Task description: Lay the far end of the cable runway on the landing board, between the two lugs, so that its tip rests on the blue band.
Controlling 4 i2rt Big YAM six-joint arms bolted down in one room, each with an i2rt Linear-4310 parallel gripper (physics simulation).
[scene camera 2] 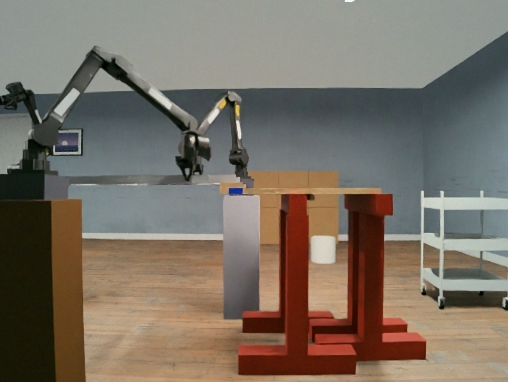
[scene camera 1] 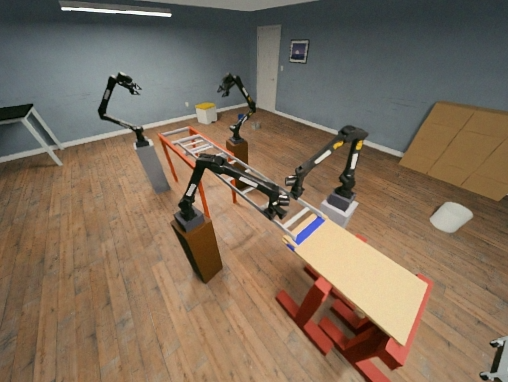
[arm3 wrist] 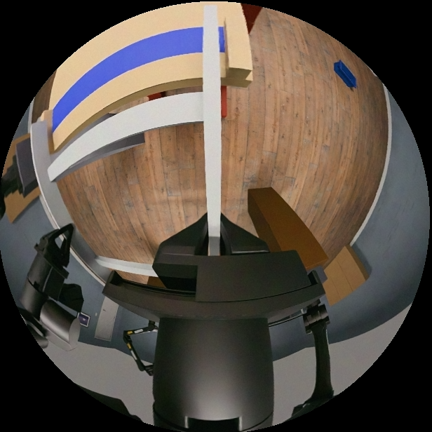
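The cable runway (arm3 wrist: 212, 150) (scene camera 1: 298, 216) (scene camera 2: 125, 179) reaches over the landing board (arm3 wrist: 150, 66) (scene camera 1: 365, 270) (scene camera 2: 310, 191). In the arm3 wrist view its rail crosses above the blue band (arm3 wrist: 150, 47) (scene camera 1: 310, 230), just inside one lug (arm3 wrist: 239, 55); the other lug (arm3 wrist: 46, 125) is at left. Whether the tip touches the board cannot be told. Arm3's gripper (arm3 wrist: 214, 225) is shut on the rail. In scene camera 1 the front-left arm's gripper (scene camera 1: 276, 212) and the right arm's gripper (scene camera 1: 295, 187) are at the rails; two rear arms are raised, away from the runway.
An orange stand (scene camera 1: 177, 151) bears the runway's rear part. Red trestles (scene camera 1: 320, 295) (scene camera 2: 297, 275) stand under the board. A brown pedestal (arm3 wrist: 285, 225) (scene camera 1: 202, 252) (scene camera 2: 25, 290) stands beside the runway. A white cart (scene camera 2: 465, 202) is at right in scene camera 2.
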